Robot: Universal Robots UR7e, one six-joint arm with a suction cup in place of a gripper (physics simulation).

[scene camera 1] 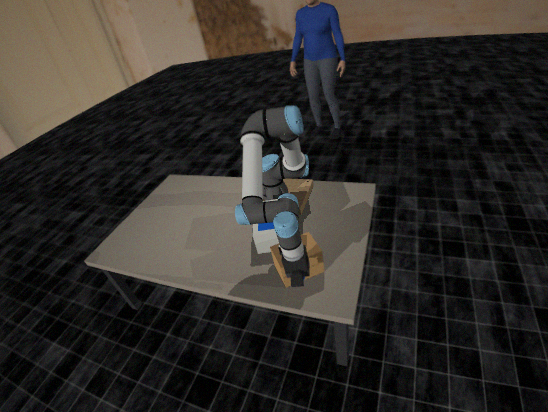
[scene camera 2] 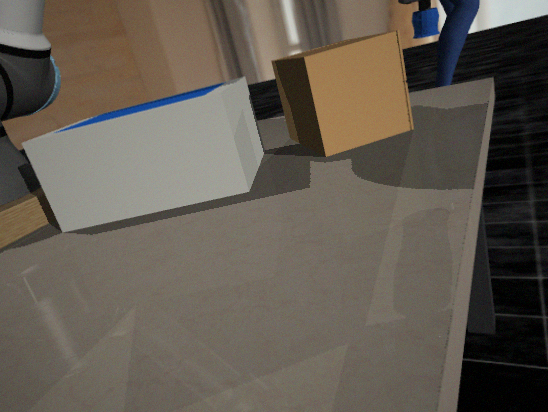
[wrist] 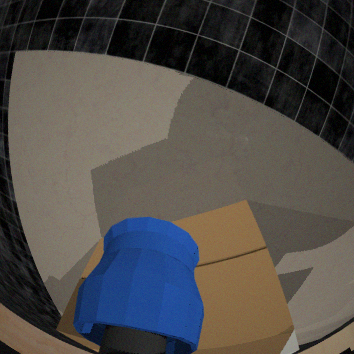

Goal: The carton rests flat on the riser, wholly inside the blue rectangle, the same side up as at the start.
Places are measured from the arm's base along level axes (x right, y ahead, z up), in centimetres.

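Pixels of known places: hand, tool point: (scene camera 2: 426, 35) (wrist: 149, 256); arm's base, link origin: (scene camera 1: 275, 193).
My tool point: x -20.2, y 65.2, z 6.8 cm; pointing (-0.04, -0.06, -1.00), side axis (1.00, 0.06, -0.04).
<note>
Ahead of a thing's pixels: the offset from my tool point to its top centre.
The brown carton {dx +2.9, dy -13.4, dz +2.0 cm} (scene camera 1: 317, 264) (scene camera 2: 357, 95) (wrist: 237, 295) stands upright on the table, in front of the white riser {dx +15.6, dy -37.0, dz +1.0 cm} (scene camera 1: 264, 241) (scene camera 2: 150, 172) (wrist: 292, 345). The blue rectangle {dx +15.6, dy -37.0, dz +1.0 cm} (scene camera 1: 266, 226) (scene camera 2: 150, 105) lies on the riser's top; the arm hides part of it in scene camera 1. My suction gripper's blue cup (scene camera 2: 426, 25) (wrist: 148, 227) points down beyond the carton's front side. A gap shows between them in scene camera 2. The dark tool (scene camera 1: 297, 280) hides part of the carton in scene camera 1. The cup holds nothing.
A wooden block (scene camera 1: 306, 192) (scene camera 2: 22, 219) stands behind the riser near the arm's base. The table's front edge (scene camera 1: 220, 299) runs a short way in front of the carton. A person (scene camera 1: 320, 55) in a blue top stands on the floor behind the table.
</note>
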